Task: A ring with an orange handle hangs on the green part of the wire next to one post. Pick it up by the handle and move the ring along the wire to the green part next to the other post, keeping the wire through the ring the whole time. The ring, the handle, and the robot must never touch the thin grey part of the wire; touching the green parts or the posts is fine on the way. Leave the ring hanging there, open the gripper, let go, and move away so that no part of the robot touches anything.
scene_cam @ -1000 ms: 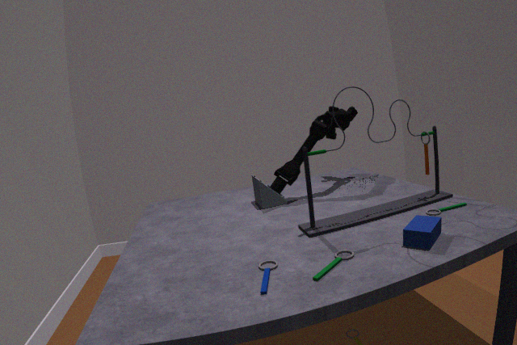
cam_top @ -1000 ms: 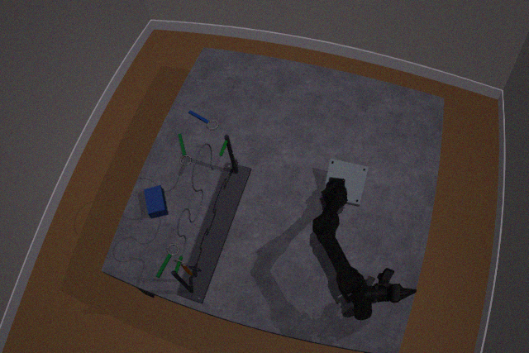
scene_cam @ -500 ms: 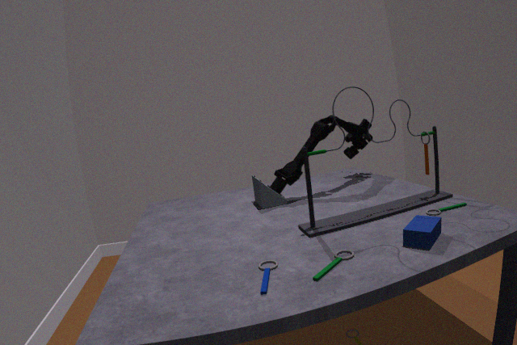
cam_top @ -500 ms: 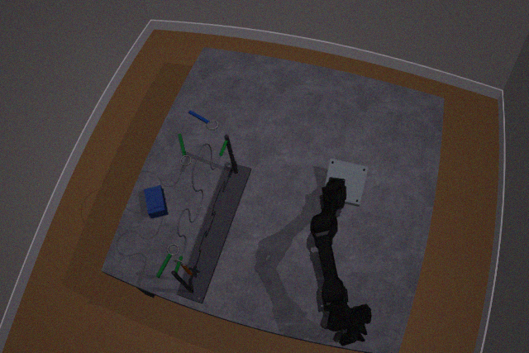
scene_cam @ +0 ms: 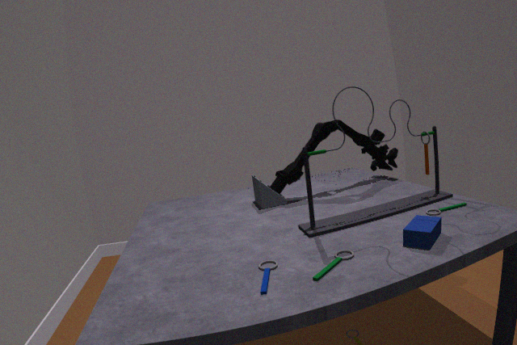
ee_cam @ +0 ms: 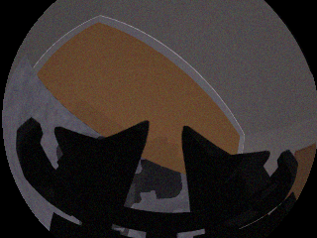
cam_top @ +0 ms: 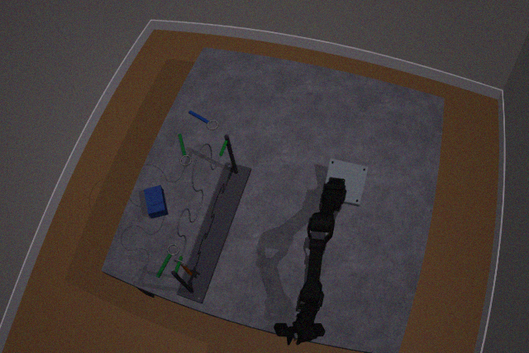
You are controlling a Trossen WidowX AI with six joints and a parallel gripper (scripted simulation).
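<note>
My gripper tip is 43 cm short of the ring with orange handle, 19 cm to the left of it and 16 cm below it. The rest, counted from my gripper tip: blue-handled ring 93 cm to the right, 60 cm ahead, 4 cm below.
</note>
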